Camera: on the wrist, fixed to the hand. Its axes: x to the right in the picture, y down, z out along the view.
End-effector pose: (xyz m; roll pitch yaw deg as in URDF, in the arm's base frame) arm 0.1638 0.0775 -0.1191 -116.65 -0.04 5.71
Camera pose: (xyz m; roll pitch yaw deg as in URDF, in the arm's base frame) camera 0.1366 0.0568 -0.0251 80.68 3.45 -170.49
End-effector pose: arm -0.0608 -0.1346 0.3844 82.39 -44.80 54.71
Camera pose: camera -0.0777 -0.0762 0.3050 -120.67 40.28 -128.53
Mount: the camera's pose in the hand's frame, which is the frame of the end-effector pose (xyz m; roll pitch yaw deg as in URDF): -0.0291 -0.0760 -0.0581 -36.16 1.86 175.24
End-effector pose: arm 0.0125 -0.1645 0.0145 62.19 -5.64 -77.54
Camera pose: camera 0.0238 -0.1418 -0.0822 -98.54 2.29 98.59
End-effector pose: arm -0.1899 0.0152 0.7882 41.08 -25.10 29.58
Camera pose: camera -0.1688 0.0052 0.6910 -79.31 23.29 -155.66
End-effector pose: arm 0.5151 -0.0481 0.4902 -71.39 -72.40 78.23
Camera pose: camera 0.5806 -0.1228 0.4786 36.41 77.50 -100.63
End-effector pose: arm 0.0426 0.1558 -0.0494 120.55 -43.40 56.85
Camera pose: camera -0.0297 0.2072 -0.0955 -155.95 38.35 -122.11
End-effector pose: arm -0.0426 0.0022 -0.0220 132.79 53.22 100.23
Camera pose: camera -0.1300 -0.0445 -0.0085 -171.77 -57.93 -76.26
